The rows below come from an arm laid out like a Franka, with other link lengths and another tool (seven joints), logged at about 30 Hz.
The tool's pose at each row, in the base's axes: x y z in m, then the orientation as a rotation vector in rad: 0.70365, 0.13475, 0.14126, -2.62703, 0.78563, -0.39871; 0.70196, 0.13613, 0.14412, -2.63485, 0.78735, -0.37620; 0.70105, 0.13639, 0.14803, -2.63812, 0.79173, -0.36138; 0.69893, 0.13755, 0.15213, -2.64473, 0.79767, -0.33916; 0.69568, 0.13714, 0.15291, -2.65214, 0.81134, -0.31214; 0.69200, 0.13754, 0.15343, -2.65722, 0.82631, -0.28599; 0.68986, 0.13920, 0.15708, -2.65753, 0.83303, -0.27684; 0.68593, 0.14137, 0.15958, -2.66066, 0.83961, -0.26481; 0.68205, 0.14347, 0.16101, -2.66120, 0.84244, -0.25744
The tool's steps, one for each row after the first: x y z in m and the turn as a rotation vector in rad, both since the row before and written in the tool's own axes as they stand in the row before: -0.00169, -0.00149, -0.00281, -0.00956, -0.01425, 0.00194; -0.00031, -0.00139, -0.00376, -0.00573, -0.00895, 0.00388; -0.00181, -0.00157, -0.00411, -0.01008, -0.01323, 0.00487; -0.00231, 0.00158, -0.00187, -0.01397, -0.01477, 0.01011; -0.00316, 0.00132, -0.00150, -0.01240, -0.01415, 0.01143; -0.00237, -0.00157, -0.00354, -0.00353, -0.00489, 0.00535; -0.00424, -0.00059, -0.00285, -0.00646, -0.00635, 0.00480; -0.00426, -0.00012, -0.00184, -0.00234, -0.00437, 0.00257
